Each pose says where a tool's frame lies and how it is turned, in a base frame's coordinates. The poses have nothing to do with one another.
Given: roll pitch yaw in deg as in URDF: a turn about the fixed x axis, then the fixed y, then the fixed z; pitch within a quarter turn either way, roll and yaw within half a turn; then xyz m.
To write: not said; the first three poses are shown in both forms.
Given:
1: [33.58, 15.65, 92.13, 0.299, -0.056, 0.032]
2: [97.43, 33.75, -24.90, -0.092, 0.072, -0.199]
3: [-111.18, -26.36, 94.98, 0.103, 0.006, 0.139]
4: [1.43, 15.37, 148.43, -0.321, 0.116, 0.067]
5: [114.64, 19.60, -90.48, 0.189, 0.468, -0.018]
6: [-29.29, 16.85, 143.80, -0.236, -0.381, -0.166]
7: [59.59, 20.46, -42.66, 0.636, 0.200, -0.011]
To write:
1: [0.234, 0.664, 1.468, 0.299, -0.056, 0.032]
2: [1.745, 0.075, -0.820, -0.092, 0.072, -0.199]
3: [-1.078, -1.635, 0.670, 0.103, 0.006, 0.139]
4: [-0.337, 0.130, 2.567, -0.321, 0.116, 0.067]
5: [1.747, -1.411, -1.288, 0.189, 0.468, -0.018]
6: [-0.575, -0.524, 2.493, -0.236, -0.381, -0.166]
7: [1.112, -0.075, -0.854, 0.636, 0.200, -0.011]
